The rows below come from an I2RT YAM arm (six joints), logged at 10 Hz.
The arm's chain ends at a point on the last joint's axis. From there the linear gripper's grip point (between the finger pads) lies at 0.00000 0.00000 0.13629 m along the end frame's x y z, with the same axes.
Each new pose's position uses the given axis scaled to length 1; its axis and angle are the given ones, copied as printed.
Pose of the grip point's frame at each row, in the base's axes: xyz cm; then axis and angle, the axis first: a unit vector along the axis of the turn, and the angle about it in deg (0 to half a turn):
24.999 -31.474 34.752 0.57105 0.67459 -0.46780 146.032
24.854 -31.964 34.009 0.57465 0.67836 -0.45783 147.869
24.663 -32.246 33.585 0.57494 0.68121 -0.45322 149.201
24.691 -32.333 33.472 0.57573 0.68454 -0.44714 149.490
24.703 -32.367 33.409 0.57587 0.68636 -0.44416 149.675
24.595 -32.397 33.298 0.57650 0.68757 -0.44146 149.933
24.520 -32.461 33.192 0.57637 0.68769 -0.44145 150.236
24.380 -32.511 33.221 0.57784 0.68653 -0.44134 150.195
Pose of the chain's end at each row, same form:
26.522 -19.258 40.599 0.57105 0.67459 -0.46780 146.032
26.559 -19.981 40.275 0.57465 0.67836 -0.45783 147.869
26.511 -20.412 40.088 0.57494 0.68121 -0.45322 149.201
26.486 -20.584 40.141 0.57573 0.68454 -0.44714 149.490
26.475 -20.663 40.164 0.57587 0.68636 -0.44416 149.675
26.371 -20.743 40.138 0.57650 0.68757 -0.44146 149.933
26.345 -20.832 40.061 0.57637 0.68769 -0.44145 150.236
26.221 -20.884 40.089 0.57784 0.68653 -0.44134 150.195

